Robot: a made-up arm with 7 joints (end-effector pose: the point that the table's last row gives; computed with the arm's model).
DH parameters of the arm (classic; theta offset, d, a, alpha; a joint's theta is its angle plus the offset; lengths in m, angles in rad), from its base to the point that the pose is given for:
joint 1: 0 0.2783 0 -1.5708
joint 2: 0 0 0 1.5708
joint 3: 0 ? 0.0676 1.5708
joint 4: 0 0 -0.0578 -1.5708
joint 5: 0 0.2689 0 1.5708
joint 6: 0 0 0.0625 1.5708
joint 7: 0 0 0 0
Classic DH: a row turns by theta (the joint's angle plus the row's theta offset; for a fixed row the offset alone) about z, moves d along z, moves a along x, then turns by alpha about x.
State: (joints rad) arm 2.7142 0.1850 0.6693 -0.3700 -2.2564 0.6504 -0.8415
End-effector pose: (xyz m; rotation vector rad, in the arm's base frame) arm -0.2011 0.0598 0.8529 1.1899 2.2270 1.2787
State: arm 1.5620 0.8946 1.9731 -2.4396 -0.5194 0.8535 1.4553
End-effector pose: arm -0.2736 -0.0115 0.3880 0.5396 2.2021 0.9847
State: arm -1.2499 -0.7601 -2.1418 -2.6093 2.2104 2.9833 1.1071
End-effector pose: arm -0.2055 0.0974 0.2051 2.2863 -0.7402 -0.2944
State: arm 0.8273 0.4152 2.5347 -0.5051 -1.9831 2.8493 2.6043
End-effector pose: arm 0.0004 0.0828 0.8548 -0.5140 0.0494 0.8471
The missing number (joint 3, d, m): 0.2848
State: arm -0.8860 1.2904 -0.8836 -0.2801 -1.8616 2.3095 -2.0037
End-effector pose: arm 0.3361 -0.5065 0.3469 0.1312 1.0709 -2.7265
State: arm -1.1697 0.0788 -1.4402 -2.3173 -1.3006 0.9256 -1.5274
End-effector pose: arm -0.3032 -0.1456 0.3807 -1.1090 0.6315 0.6686
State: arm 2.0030 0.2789 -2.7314 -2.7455 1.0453 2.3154 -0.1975
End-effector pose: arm 0.1641 -0.1866 0.3723 -2.0029 1.5954 -0.2196
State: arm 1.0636 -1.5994 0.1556 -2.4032 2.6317 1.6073 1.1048
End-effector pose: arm -0.0861 -0.0513 0.6040 -0.7560 -0.8436 1.8219
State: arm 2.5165 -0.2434 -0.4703 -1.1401 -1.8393 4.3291 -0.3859
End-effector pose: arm -0.0415 0.1380 0.7392 1.7772 -0.4727 -2.0085
